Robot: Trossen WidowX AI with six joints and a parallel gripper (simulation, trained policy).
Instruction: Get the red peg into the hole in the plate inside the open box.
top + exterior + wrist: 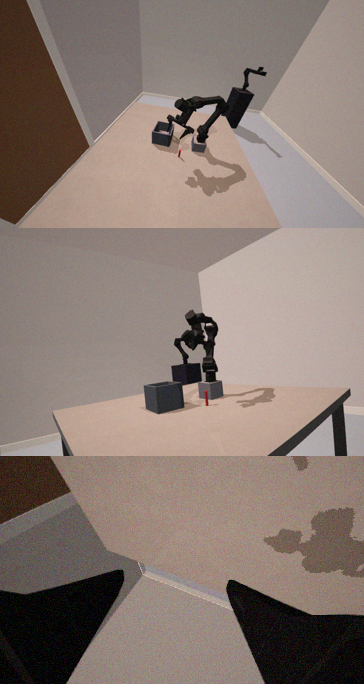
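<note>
Right now the red peg is 25 cm below my gripper tip, 7 cm behind it and 6 cm to the right of it.
</note>
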